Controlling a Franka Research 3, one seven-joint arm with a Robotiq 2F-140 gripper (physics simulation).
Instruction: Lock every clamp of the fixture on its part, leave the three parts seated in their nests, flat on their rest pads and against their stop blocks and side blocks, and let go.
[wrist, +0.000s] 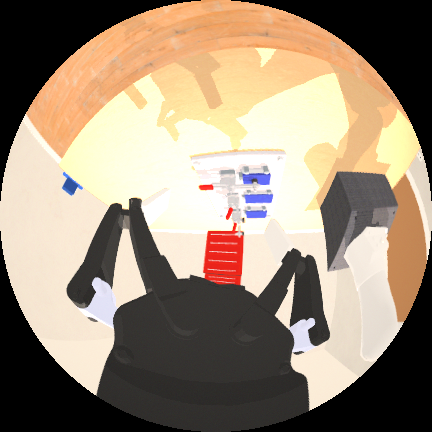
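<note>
The white fixture plate (216, 162) lies on the table ahead, with three blue parts in a row on its right side. The far part (262, 178) has a clamp arm with a dark tip over it; that clamp's red handle (206, 187) points left. The middle part (258, 197) and near part (256, 213) show no clamp arm over them. Their clamps stand to the left, with a red handle (229, 213) and another red handle (234, 227) tilted. Contact with rest pads and blocks is too small to tell. My gripper (218, 212) is wide open and empty, back from the plate.
A red slatted object (223, 252) shows beyond the near table edge, between the fingers. A dark grey box (340, 215) stands at the right, with a pale curved object (372, 295) before it. A small blue object (71, 184) is at the far left.
</note>
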